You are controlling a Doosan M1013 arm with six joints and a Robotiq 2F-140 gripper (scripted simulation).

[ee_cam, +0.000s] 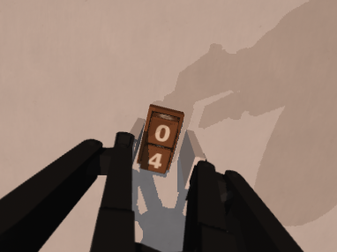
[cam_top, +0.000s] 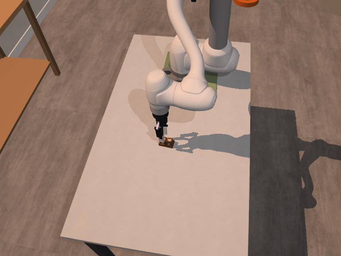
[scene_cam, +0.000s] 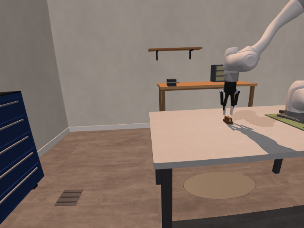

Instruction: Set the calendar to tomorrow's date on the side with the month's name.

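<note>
Right now my hand is 6 cm above the brown digit cube. The rest, counted from my hand: tray: 2 cm to the left, 7 cm below.
</note>
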